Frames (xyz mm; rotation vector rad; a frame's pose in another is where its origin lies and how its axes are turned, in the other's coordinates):
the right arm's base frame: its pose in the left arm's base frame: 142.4 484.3 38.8 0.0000 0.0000 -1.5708
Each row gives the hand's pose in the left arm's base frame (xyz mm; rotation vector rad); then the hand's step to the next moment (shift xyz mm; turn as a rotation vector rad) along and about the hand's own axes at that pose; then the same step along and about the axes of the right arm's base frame.
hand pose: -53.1 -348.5 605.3 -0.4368 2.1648 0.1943
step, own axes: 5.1 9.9 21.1 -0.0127 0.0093 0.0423
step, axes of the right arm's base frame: -14.2 9.4 -16.8 -0.0241 0.0351 -0.0149
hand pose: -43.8 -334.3 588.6 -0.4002 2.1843 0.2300
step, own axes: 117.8 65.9 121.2 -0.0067 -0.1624 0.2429
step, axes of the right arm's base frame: -74.4 -0.4 -165.4 0.0760 0.2432 -0.1432
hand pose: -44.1 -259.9 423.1 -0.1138 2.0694 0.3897
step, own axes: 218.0 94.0 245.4 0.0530 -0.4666 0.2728
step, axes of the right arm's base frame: -184.5 69.9 -278.6 0.3488 0.3102 -0.2775
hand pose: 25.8 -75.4 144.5 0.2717 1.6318 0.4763
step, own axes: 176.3 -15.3 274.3 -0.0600 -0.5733 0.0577
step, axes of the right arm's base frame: -105.0 251.0 -180.4 0.5247 0.1224 -0.2128
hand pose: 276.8 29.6 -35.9 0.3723 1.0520 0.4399
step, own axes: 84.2 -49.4 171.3 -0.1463 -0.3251 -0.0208
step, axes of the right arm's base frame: 13.2 196.5 -10.3 0.3509 -0.0259 -0.0610
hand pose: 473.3 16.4 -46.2 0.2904 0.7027 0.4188
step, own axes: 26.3 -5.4 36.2 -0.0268 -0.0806 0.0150
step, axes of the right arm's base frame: -3.2 43.9 9.5 0.0850 0.0137 -0.0058
